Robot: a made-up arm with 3 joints.
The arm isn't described. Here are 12 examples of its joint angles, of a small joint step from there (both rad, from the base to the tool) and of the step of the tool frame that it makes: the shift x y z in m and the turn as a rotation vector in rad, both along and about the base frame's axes.
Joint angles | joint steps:
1: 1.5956 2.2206 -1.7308 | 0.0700 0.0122 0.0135
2: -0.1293 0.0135 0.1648 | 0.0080 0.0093 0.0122
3: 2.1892 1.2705 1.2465 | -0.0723 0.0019 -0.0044
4: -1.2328 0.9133 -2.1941 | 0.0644 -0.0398 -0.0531
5: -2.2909 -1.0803 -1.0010 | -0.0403 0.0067 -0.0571
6: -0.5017 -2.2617 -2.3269 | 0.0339 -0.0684 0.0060
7: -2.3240 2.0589 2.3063 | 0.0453 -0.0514 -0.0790
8: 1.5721 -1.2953 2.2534 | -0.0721 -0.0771 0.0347
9: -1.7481 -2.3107 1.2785 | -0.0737 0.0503 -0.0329
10: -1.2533 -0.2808 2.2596 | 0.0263 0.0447 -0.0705
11: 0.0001 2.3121 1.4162 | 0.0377 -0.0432 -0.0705
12: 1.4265 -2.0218 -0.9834 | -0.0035 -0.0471 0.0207
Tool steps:
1: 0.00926 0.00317 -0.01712 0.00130 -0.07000 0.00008
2: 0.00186 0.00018 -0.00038 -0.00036 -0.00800 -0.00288
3: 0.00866 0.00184 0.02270 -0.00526 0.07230 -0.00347
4: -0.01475 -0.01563 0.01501 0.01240 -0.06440 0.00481
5: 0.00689 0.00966 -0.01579 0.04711 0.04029 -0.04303
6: 0.00259 0.00883 -0.01764 -0.03467 -0.03388 -0.06583
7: 0.00533 -0.01026 -0.00806 0.02056 -0.04530 -0.01842
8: -0.05785 0.04695 0.00848 0.11176 0.07202 -0.00388
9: 0.05623 -0.03176 -0.01542 0.08132 0.07366 -0.01769
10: -0.00107 -0.01407 -0.03078 0.10896 -0.02627 0.03740
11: 0.00054 -0.00809 0.00088 -0.00052 -0.03770 0.02730
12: -0.00226 0.00820 -0.00307 0.06708 0.00350 -0.00987
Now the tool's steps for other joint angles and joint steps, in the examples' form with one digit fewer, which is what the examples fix.
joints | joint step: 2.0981 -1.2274 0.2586 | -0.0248 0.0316 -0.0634
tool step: -0.0249 -0.0032 0.0174 -0.0827 0.0248 -0.0468
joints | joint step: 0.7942 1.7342 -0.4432 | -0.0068 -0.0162 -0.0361
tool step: 0.0004 -0.0086 0.0011 -0.0141 0.0068 0.0140
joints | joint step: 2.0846 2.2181 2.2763 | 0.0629 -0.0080 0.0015
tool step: -0.0033 -0.0038 -0.0137 0.0081 -0.0629 0.0049
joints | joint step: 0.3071 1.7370 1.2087 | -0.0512 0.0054 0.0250
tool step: 0.0146 -0.0007 -0.0067 0.0054 0.0512 -0.0188
